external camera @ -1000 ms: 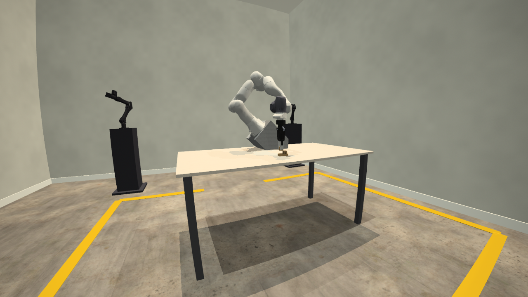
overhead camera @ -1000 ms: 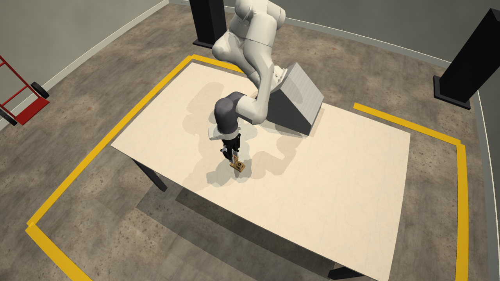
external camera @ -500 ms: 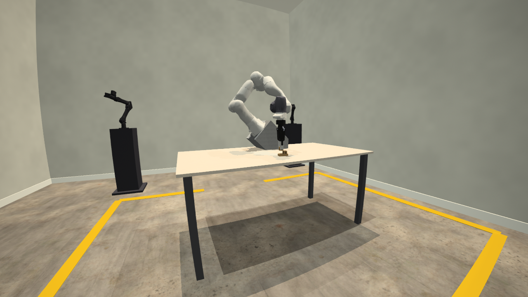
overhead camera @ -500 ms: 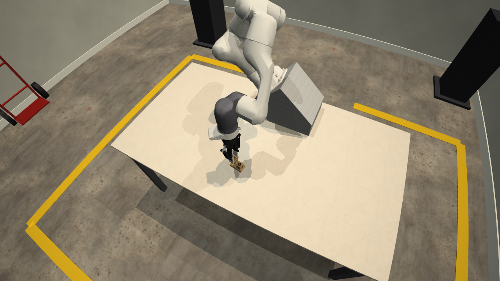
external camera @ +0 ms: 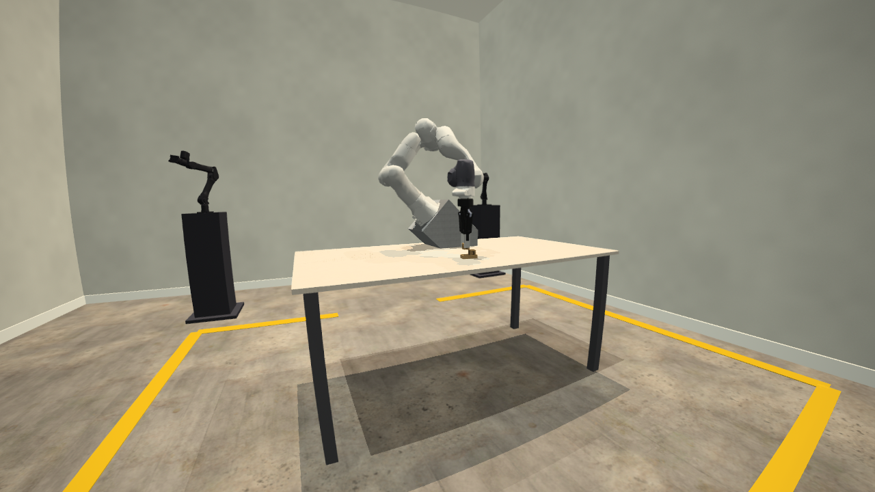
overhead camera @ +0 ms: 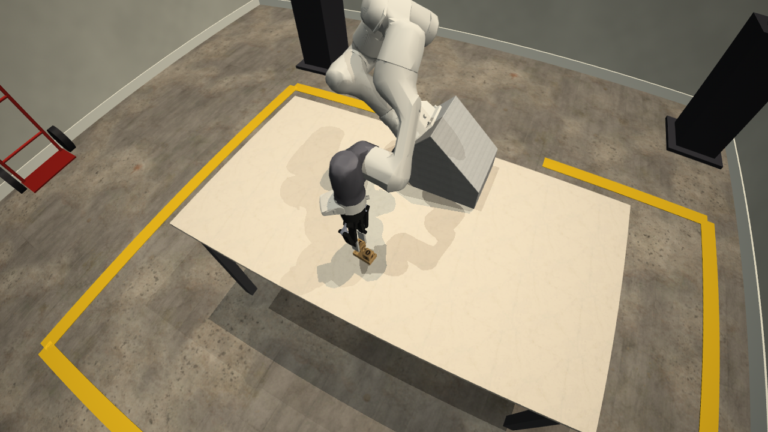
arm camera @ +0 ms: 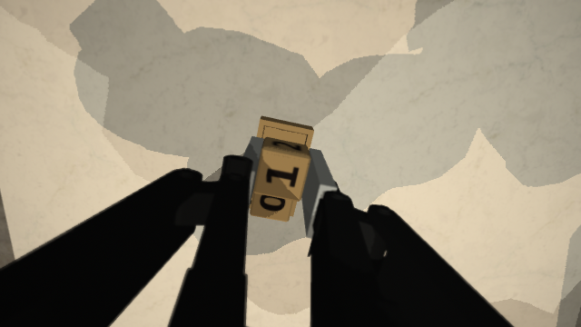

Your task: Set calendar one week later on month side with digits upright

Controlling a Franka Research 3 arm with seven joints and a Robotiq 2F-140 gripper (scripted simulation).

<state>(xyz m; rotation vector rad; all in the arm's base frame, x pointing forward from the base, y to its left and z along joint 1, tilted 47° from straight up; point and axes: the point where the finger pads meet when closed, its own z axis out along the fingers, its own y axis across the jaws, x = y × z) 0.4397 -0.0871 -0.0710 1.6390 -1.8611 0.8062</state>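
Right now my hand is 60 mm above the wooden digit cube and 30 mm to the right of it. From my hand the other things lie so: wooden tray (80 mm below, 20 mm to the left).
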